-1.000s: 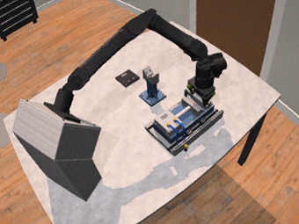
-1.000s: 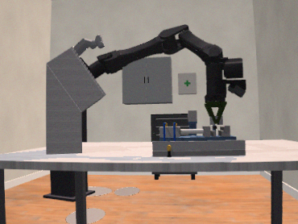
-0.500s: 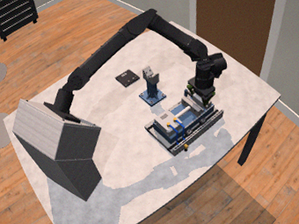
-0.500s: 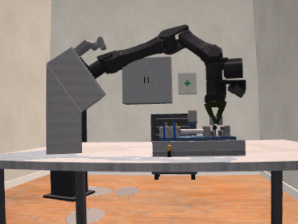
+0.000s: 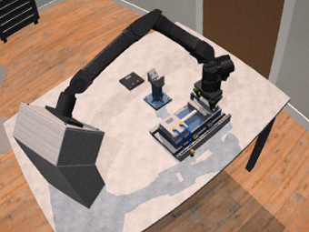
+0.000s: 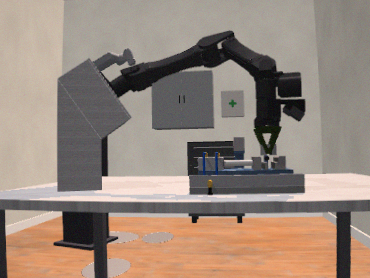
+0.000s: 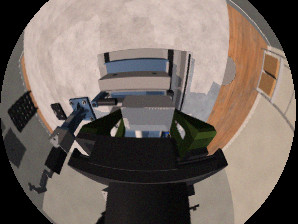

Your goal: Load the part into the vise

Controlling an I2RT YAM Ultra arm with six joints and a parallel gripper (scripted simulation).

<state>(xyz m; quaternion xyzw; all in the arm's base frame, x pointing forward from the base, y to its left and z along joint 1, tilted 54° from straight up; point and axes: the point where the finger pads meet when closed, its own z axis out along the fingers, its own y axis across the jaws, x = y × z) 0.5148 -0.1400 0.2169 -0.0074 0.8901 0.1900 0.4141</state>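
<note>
Right now the grey part is right at my hand. From my hand the other things lie so: fixed jaw 3 cm ahead, 3 cm to the left, 3 cm below; then moving jaw 3 cm behind, 1 cm to the left, 3 cm below; then air cylinder rod 8 cm behind, 3 cm below.
</note>
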